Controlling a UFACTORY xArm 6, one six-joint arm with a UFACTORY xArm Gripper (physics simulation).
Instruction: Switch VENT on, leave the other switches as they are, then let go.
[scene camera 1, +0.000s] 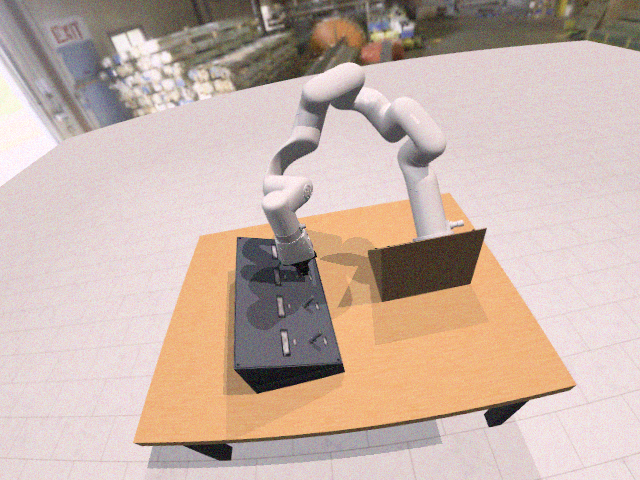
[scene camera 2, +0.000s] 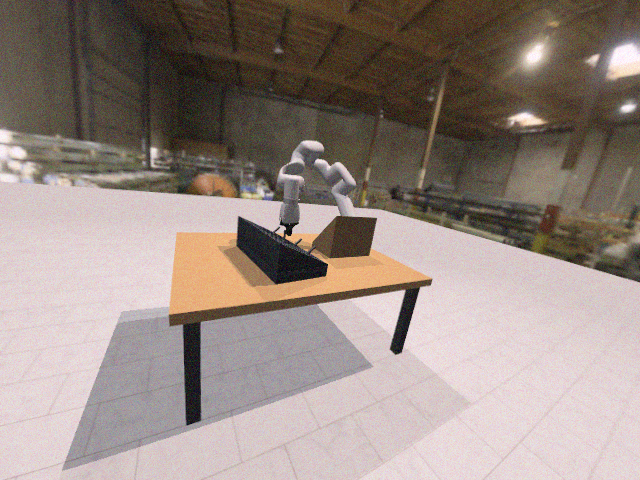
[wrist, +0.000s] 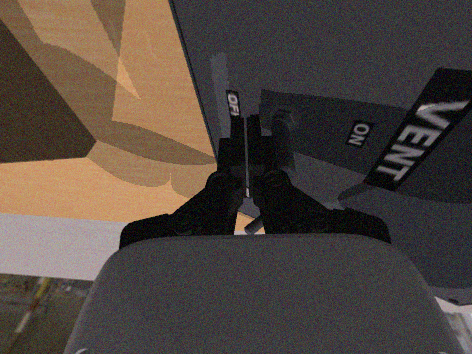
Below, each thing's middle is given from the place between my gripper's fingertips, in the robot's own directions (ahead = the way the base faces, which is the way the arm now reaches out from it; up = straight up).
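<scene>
With the dark sloped switch panel (scene camera 1: 272, 328), my gripper's 3 cm above it, 8 cm to the right of it and 8 cm short of it.
</scene>
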